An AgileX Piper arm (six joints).
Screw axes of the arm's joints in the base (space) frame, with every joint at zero. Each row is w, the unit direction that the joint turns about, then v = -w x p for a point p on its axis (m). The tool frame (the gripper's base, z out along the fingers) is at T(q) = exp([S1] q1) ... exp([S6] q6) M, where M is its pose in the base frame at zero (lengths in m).
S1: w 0 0 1 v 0 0 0
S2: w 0 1 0 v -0.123 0 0
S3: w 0 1 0 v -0.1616 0 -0.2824
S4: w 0.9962 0 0.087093 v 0 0.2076 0
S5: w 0 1 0 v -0.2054 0 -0.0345
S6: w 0.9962 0 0.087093 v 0 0.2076 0
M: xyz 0.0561 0 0.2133 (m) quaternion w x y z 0.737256 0 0.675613 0
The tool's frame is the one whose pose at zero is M.
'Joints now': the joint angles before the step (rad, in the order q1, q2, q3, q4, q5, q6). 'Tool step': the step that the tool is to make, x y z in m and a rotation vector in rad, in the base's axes. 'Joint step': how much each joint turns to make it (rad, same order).
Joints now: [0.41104 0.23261 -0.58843 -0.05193 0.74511 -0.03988]
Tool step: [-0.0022 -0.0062 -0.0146 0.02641 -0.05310 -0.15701]
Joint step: [-0.16353 -0.06616 0.07496 0.00906 -0.06757 0.00101]
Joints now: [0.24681 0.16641 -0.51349 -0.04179 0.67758 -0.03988]
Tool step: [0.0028 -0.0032 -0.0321 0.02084 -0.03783 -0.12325]
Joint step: [-0.13188 -0.07910 0.14188 0.01457 -0.10374 0.00174]
